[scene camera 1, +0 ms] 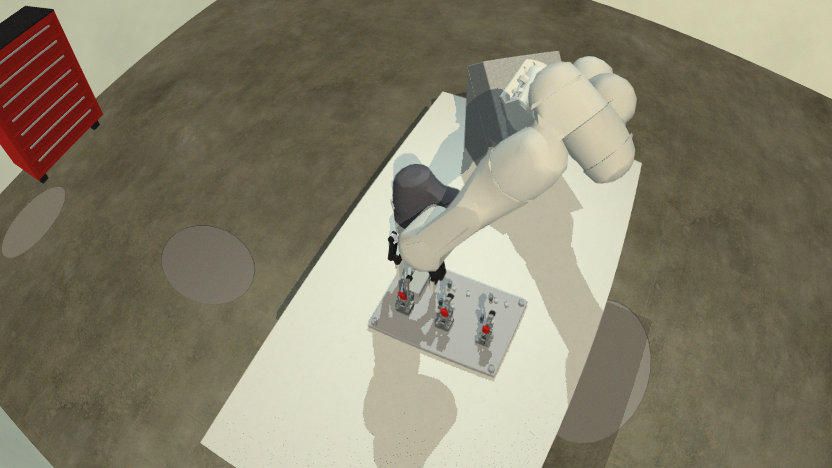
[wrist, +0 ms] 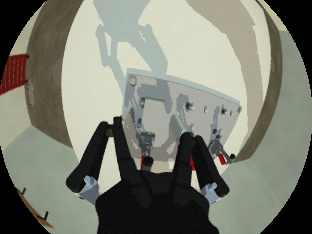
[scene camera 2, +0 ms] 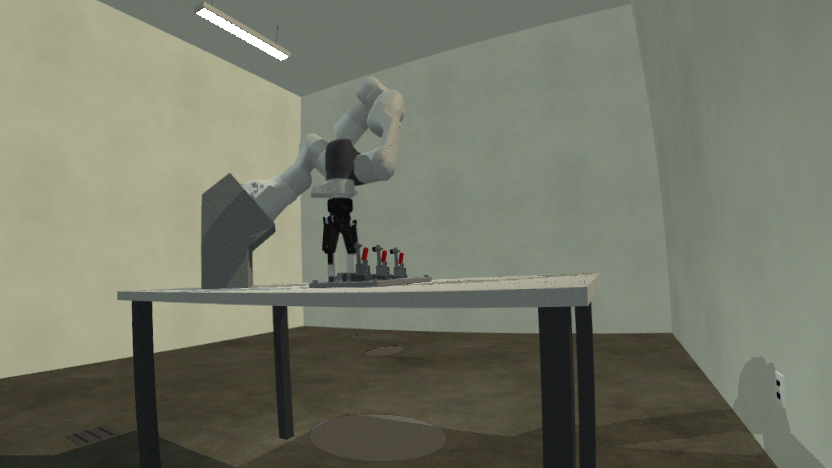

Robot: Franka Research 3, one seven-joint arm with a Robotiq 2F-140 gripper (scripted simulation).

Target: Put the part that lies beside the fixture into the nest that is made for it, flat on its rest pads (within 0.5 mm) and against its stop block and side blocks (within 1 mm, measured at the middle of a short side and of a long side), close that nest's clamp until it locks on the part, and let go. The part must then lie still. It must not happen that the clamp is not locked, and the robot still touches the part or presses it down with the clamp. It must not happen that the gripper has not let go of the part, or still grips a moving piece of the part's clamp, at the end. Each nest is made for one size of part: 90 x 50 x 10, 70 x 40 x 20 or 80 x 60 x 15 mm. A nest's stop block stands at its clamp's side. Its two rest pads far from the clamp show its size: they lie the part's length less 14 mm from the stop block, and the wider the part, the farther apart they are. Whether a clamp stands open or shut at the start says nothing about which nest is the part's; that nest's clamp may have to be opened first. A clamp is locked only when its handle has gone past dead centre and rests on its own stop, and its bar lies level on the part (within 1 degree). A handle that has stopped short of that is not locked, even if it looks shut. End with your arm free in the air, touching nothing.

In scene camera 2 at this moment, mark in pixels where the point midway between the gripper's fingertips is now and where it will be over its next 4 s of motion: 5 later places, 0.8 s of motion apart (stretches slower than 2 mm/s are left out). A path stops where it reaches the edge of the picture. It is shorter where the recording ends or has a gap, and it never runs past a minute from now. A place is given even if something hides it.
The gripper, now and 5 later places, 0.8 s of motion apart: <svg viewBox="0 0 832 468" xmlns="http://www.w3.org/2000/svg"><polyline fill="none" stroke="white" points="342,275 340,261 341,255 338,227 348,223 363,221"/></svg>
